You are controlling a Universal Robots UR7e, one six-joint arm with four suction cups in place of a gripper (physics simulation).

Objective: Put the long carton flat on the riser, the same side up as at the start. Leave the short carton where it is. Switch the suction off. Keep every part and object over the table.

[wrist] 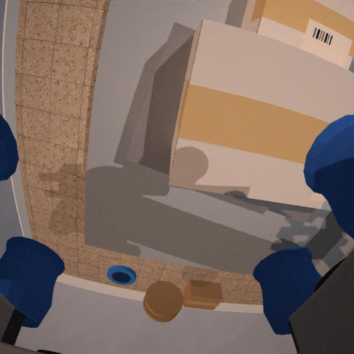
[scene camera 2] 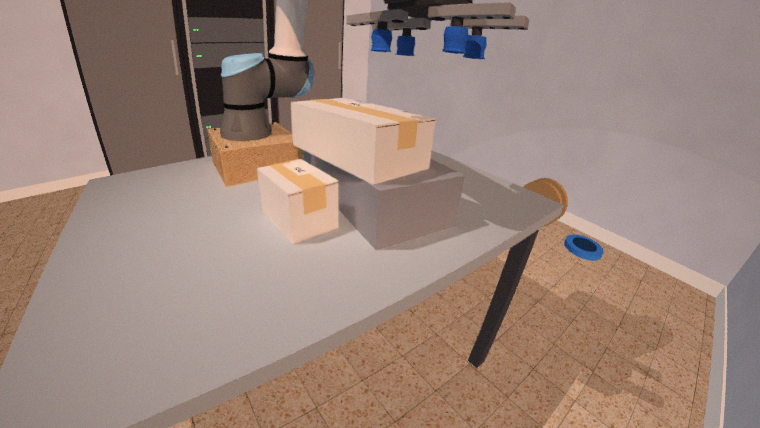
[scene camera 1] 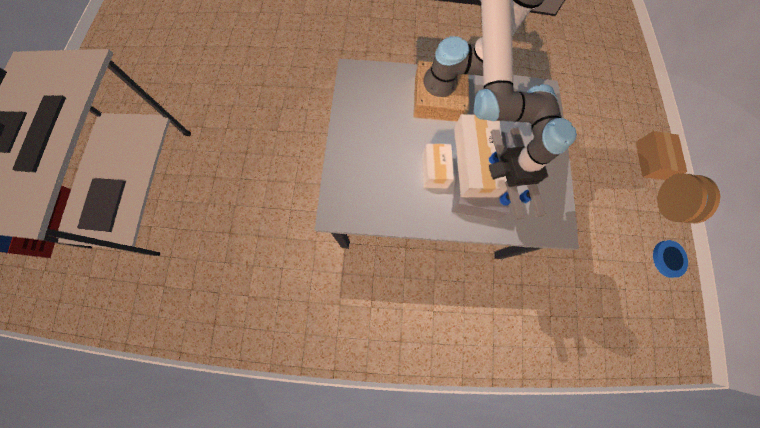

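Seen in the pictures: end effector, tool point: (scene camera 2: 426, 53); arm's base, origin of the base link: (scene camera 2: 246, 133) (scene camera 1: 439, 82).
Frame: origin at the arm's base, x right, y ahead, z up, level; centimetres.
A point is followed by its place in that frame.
The long carton (scene camera 1: 471, 159) {x -1.6, y 44.1, z 11.9 cm} (scene camera 2: 340, 135) {x 0.4, y 45.2, z 8.0 cm} (wrist: 250, 120), white with a tan tape strip, lies flat on the grey riser (scene camera 1: 481, 208) {x -6.2, y 60.3, z 0.8 cm} (scene camera 2: 417, 210) {x -5.8, y 60.2, z -4.2 cm} (wrist: 169, 110), its barcode label on top. The short carton (scene camera 1: 439, 169) {x 7.5, y 42.1, z -0.1 cm} (scene camera 2: 313, 204) {x 8.0, y 46.3, z -3.6 cm} (wrist: 282, 32) stands upright on the table beside the riser, apart from it, label on top. My gripper (scene camera 1: 511, 178) {x -8.0, y 56.9, z 23.5 cm} (scene camera 2: 429, 43) {x -8.0, y 56.9, z 23.5 cm} has its four blue suction cups in the air, above and to one side of the long carton, touching nothing. The suction is off and no carton hangs from the cups. The arm partly hides the long carton in the first scene view.
The grey table (scene camera 1: 372, 159) {x 33.6, y 30.3, z -10.6 cm} (scene camera 2: 159, 265) {x 35.1, y 35.6, z -10.6 cm} (wrist: 142, 30) carries my arm's wooden base block (scene camera 1: 440, 108) {x 1.6, y 12.6, z -1.6 cm} (scene camera 2: 255, 162) {x 3.4, y 12.2, z -5.3 cm}. Beyond the table, a brown box (scene camera 1: 659, 154) (wrist: 202, 294), a round tan object (scene camera 1: 683, 198) (scene camera 2: 550, 194) (wrist: 163, 300) and a blue ring-like object (scene camera 1: 659, 259) are near the wall.
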